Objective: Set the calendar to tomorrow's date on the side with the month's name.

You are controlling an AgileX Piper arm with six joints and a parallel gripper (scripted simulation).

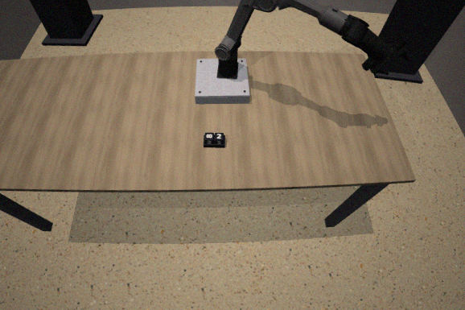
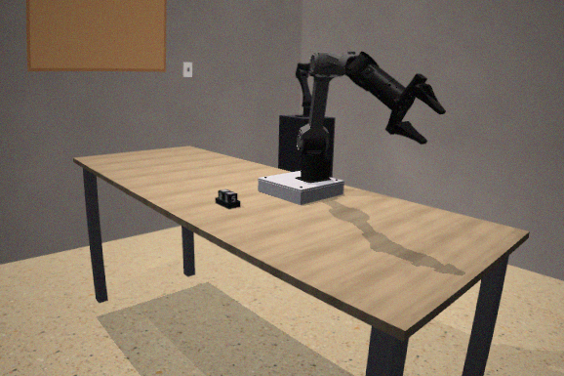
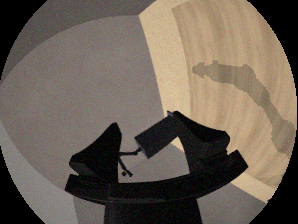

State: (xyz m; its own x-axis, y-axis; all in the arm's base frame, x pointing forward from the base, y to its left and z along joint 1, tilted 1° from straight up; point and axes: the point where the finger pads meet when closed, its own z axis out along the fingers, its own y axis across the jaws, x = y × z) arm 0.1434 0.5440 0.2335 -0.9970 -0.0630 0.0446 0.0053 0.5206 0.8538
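My hand is 560 mm to the left of the black calendar tray, 280 mm above it and 160 mm short of it.
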